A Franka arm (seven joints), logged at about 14 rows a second.
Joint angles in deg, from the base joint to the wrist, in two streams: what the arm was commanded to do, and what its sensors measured. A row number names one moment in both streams.
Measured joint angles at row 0:
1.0 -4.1 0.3 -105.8 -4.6 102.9 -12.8
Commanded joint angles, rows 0 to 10:
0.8 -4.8 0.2 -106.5 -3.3 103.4 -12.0
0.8 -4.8 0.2 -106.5 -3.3 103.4 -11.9
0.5 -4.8 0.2 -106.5 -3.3 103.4 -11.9
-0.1 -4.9 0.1 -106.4 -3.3 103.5 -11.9
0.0 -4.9 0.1 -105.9 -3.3 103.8 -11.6
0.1 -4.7 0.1 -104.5 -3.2 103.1 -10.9
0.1 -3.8 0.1 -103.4 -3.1 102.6 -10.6
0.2 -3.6 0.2 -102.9 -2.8 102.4 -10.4
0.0 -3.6 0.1 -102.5 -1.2 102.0 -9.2
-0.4 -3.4 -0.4 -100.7 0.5 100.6 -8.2
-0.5 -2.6 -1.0 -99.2 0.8 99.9 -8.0
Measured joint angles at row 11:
0.3 -4.1 -0.2 -103.0 -1.4 102.3 -9.2
